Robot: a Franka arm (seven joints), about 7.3 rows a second.
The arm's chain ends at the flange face. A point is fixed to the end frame.
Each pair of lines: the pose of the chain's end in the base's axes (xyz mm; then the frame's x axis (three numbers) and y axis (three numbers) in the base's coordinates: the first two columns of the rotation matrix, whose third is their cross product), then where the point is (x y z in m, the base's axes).
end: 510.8 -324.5 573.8 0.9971 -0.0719 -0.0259 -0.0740 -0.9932 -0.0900
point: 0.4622 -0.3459 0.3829
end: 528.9 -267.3 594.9 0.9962 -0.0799 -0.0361 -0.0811 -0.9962 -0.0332
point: 0.4774 -0.2990 0.4062
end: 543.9 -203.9 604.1 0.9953 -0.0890 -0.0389 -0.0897 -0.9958 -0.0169
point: 0.4913 -0.2381 0.4162
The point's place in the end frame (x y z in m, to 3 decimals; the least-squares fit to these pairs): -0.042 0.042 0.189
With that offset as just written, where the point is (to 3 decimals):
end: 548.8 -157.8 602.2 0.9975 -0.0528 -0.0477 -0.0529 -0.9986 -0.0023
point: 0.496 -0.197 0.415
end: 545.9 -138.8 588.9 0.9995 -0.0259 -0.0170 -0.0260 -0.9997 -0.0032
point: 0.500 -0.179 0.401
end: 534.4 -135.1 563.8 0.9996 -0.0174 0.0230 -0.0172 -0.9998 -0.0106
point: 0.496 -0.174 0.373
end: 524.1 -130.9 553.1 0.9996 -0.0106 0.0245 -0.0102 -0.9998 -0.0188
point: 0.486 -0.169 0.362
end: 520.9 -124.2 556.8 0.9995 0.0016 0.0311 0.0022 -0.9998 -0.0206
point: 0.485 -0.162 0.366
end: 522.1 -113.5 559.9 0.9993 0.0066 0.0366 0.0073 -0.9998 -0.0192
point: 0.487 -0.152 0.369
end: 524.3 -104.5 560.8 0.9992 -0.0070 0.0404 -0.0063 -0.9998 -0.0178
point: 0.490 -0.143 0.370
